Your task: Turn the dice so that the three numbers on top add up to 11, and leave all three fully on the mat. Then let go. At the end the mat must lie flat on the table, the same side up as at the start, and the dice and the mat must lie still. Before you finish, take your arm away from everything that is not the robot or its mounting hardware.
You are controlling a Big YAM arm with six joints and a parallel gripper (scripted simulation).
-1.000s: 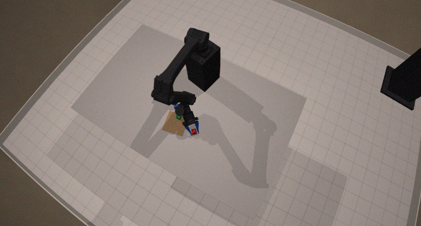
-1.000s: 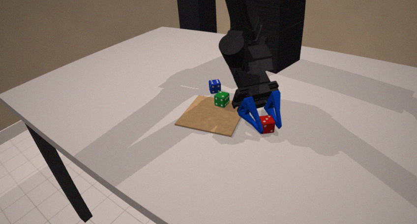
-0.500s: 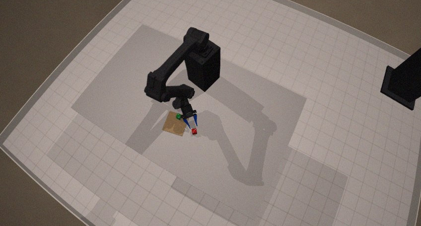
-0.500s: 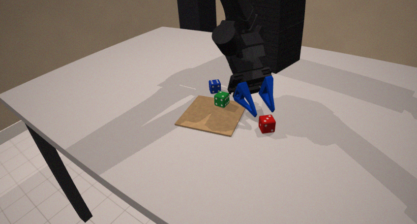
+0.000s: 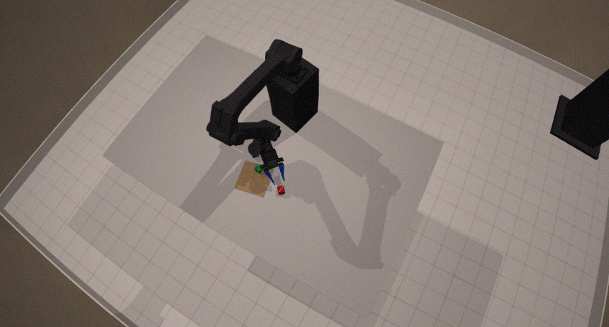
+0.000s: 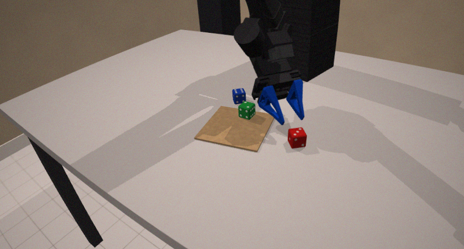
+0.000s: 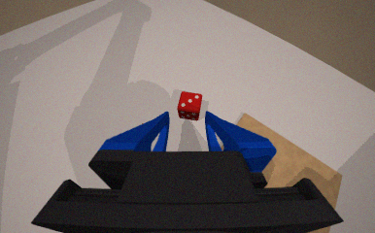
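Right now my hand is 30 mm to the right of the red die, 30 mm above it and 20 mm short of it. From my hand the other things lie so: tan mat: 110 mm to the right, 40 mm below, 40 mm ahead; green die: 120 mm to the right, 20 mm below, 10 mm behind; blue die: 180 mm to the right, 60 mm behind, 30 mm below.
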